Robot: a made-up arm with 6 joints.
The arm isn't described. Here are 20 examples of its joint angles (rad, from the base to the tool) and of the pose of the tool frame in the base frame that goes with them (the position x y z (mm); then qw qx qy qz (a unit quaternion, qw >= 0)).
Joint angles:
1: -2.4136 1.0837 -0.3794 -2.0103 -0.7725 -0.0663
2: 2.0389 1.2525 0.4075 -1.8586 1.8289 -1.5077
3: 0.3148 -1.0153 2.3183 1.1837 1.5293 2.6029
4: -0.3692 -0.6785 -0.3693 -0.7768 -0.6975 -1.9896
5: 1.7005 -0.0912 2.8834 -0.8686 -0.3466 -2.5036
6: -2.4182 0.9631 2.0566 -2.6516 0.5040 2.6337
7: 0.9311 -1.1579 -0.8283 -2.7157 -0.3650 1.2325
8: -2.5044 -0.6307 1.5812 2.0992 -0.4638 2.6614
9: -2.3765 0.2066 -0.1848 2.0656 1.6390 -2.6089
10: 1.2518 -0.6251 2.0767 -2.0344 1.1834 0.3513
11: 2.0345 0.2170 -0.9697 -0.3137 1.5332 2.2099
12: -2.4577 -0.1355 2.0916 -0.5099 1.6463 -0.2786
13: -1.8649 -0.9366 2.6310 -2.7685 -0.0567 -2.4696
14: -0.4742 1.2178 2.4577 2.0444 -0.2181 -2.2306
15: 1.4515 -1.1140 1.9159 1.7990 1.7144 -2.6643
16: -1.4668 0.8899 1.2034 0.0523 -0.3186 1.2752
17: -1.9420 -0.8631 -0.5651 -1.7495 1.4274 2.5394
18: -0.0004 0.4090 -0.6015 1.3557 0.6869 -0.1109
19: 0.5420 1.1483 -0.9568 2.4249 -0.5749 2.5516
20: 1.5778 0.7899 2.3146 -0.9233 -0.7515 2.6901
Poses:
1: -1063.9 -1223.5 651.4 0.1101 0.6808 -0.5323 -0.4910
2: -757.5 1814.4 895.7 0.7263 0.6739 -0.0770 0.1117
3: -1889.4 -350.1 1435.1 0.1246 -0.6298 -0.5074 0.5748
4: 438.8 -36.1 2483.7 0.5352 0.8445 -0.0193 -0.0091
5: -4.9 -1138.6 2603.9 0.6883 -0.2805 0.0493 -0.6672
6: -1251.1 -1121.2 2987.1 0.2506 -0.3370 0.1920 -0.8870
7: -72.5 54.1 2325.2 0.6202 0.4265 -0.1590 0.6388
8: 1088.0 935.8 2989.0 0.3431 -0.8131 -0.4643 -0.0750
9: -810.5 -1143.7 2079.9 0.8833 0.4159 0.0155 -0.2160
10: -366.6 -1536.2 2619.7 0.0715 -0.9025 0.3300 -0.2675
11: -514.2 1020.6 1600.0 0.2099 -0.7092 -0.6701 0.0632
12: 580.0 595.1 2962.4 0.2532 0.8058 0.4901 -0.2156
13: 615.0 1747.5 1268.5 0.6619 0.4598 0.4404 0.3957
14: 1286.5 -724.9 2794.4 0.7254 -0.3533 -0.5007 -0.3136
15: -542.9 -1925.4 1744.1 0.0837 -0.2270 -0.9350 0.2595
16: 256.0 -2233.6 2350.9 0.4422 -0.5568 0.6420 -0.2866
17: -255.7 -105.1 2412.1 0.0821 0.1657 0.6022 -0.7767
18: 1392.7 167.6 1453.6 0.5443 -0.6102 0.0459 0.5738
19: 835.3 409.5 561.2 0.7571 -0.0601 0.6504 -0.0111
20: -245.5 1069.7 3147.2 0.3351 -0.4531 -0.8090 -0.1671
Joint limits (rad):
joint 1: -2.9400..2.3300
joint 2: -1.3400..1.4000
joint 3: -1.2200..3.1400
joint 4: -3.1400..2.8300
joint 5: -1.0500..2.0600
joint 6: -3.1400..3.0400
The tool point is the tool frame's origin. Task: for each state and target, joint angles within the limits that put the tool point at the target. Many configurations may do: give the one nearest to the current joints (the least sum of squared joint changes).
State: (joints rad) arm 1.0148 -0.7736 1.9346 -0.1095 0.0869 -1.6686
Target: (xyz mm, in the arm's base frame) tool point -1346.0 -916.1 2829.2
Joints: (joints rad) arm 0.5989 -0.5921 1.9371 -0.1170 0.0687 -1.6692
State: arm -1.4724 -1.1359 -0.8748 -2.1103 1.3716 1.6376
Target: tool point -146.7 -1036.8 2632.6
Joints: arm -1.5501 -0.1774 -0.0593 -1.9403 1.0843 1.6664
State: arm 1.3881 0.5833 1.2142 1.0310 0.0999 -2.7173
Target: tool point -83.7 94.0 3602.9
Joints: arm 1.5010 0.1706 1.8024 1.0733 0.4237 -2.6982
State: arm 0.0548 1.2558 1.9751 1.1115 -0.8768 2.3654
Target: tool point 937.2 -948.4 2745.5
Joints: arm -0.6233 1.1191 2.5729 1.2692 -1.0500 2.3933
